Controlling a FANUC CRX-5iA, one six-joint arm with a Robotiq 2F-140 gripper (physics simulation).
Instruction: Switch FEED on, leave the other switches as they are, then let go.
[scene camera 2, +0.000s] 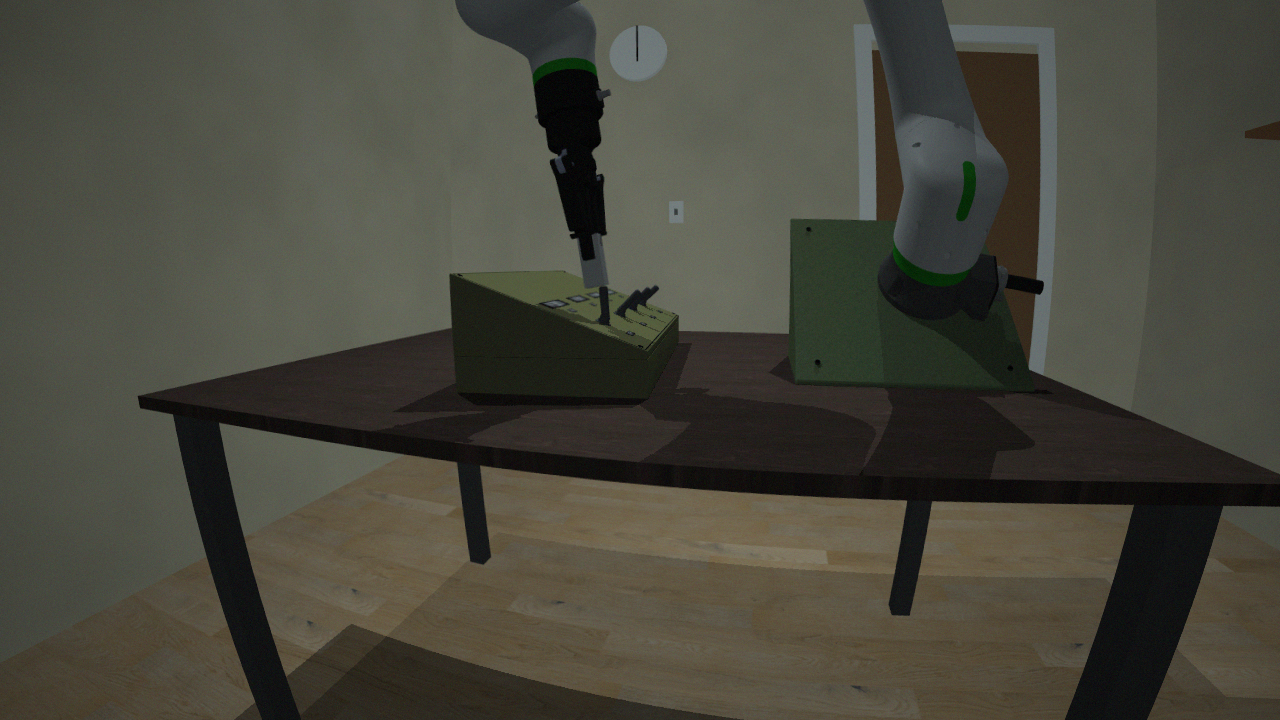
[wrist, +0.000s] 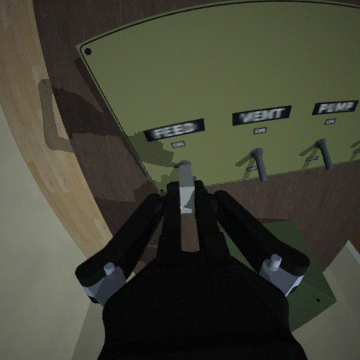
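Where they show: gripper, fingertip midpoint: (scene camera 2: 596, 286) (wrist: 184, 174); arm's base, origin of the base link: (scene camera 2: 922, 284).
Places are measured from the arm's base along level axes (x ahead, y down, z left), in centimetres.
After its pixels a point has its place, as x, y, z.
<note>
The sloped green switch box (scene camera 2: 546, 358) @[48.1, 9.2, 33.8] (wrist: 200, 60) @[59.1, -0.1, 24.4] stands on the table. Its FEED switch (scene camera 2: 604, 307) @[43.6, 3.3, 26.1] (wrist: 184, 163) @[44.6, 4.8, 25.6] stands nearly upright in the scene view, tilted toward its ON mark, unlike the neighbouring levers, which lean toward the low edge. The VENT switch (wrist: 260, 166) @[45.7, 2.9, 13.8] and PUMP switch (wrist: 325, 156) @[48.3, 2.9, 2.4] lean away from their ON marks. My gripper (scene camera 2: 595, 283) @[45.0, 0.5, 25.5] (wrist: 184, 174) @[45.0, 0.5, 25.5] is shut and empty, its tips at the top of the FEED lever on the low-edge side. The tips hide most of that lever in the wrist view; contact is hard to tell.
A larger green box (scene camera 2: 836, 304) @[14.0, 3.4, 5.5] (wrist: 310, 300) @[17.0, -8.3, -5.9] stands on the dark table (scene camera 2: 554, 438) @[38.6, 14.1, 47.8] to the right in the scene view, behind the arm's lower part (scene camera 2: 948, 197) @[0.0, -11.2, 19.6]. Another switch partly shows at the wrist view's right edge.
</note>
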